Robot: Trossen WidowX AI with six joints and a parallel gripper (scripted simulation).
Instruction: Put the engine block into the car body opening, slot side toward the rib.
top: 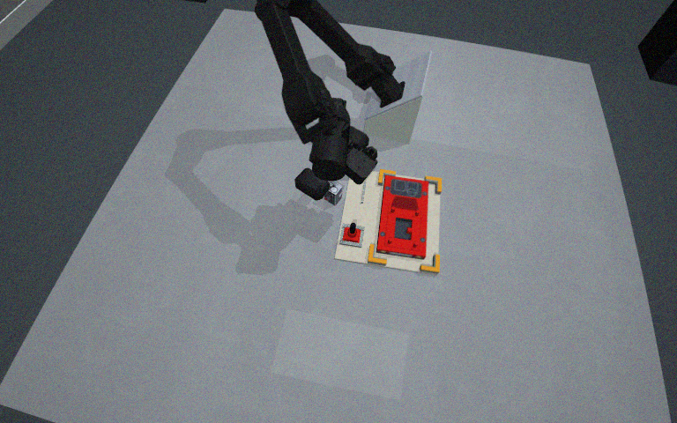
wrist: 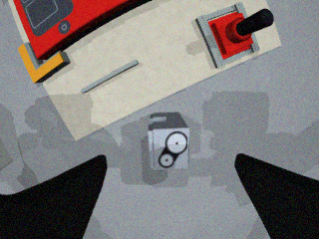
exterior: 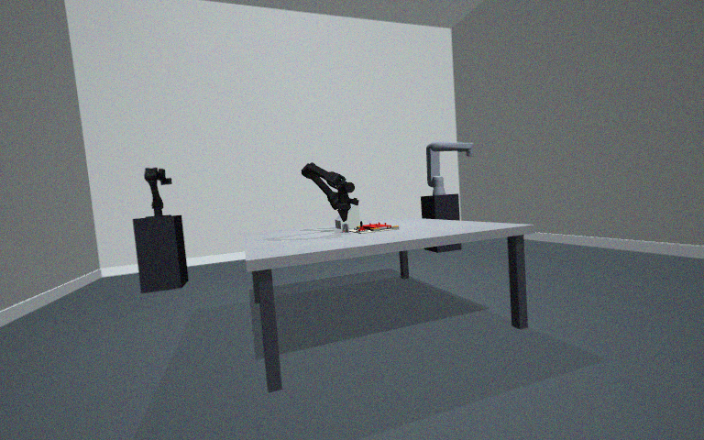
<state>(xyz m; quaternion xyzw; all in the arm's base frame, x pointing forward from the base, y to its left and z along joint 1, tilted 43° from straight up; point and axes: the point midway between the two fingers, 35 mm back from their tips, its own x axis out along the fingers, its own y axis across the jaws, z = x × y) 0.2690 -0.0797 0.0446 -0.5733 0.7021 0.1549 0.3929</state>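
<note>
My gripper tip is now 1 cm to the right of the engine block and 4 cm above it.
</note>
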